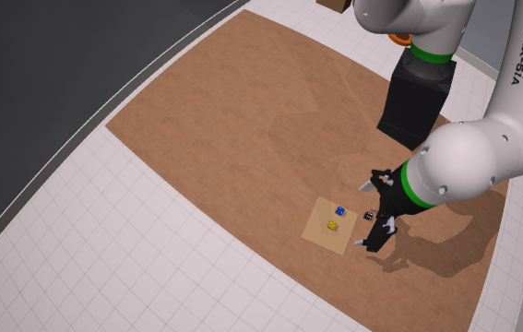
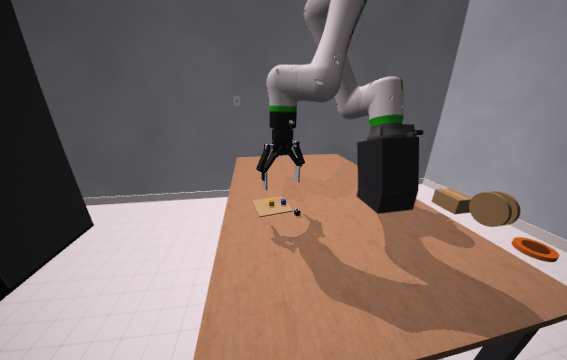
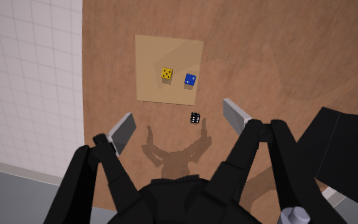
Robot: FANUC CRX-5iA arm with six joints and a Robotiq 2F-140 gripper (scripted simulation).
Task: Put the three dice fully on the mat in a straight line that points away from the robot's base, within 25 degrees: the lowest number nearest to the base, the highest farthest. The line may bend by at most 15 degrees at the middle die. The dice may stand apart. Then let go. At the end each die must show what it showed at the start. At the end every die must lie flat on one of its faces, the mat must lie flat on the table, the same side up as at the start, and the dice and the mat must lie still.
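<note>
My gripper is now 110 mm above the black die, 60 mm past it and 40 mm to the right of it. The rest, counted from my hand: blue die (110 mm below, 40 mm to the right, 10 mm behind); yellow die (110 mm below, 40 mm to the right, 40 mm ahead); tan mat (120 mm below, 40 mm to the right, 40 mm ahead).
</note>
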